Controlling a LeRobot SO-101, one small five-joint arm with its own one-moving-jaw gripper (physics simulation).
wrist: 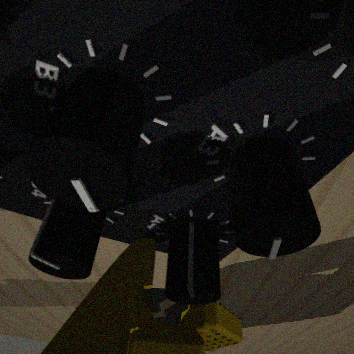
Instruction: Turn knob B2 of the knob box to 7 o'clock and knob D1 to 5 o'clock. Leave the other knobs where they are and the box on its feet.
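The black knob box fills the upper part of the wrist view, dark and seen at a steep angle. Knobs B2 and D1 cannot be made out in this view. Knob B3 is large at the left, with its white line at the lower end. Knob A3 is at the right, knob A4 at the lower middle and knob B4 at the lower left. My gripper is open, its yellow parts at the bottom of the view near A4. Whether it touches A4 cannot be told.
White tick marks ring the knobs, and two more ticks show at the upper right. The wooden table top shows beyond the box's edge, with grey shadows across it. A pale grey area lies at the bottom left corner.
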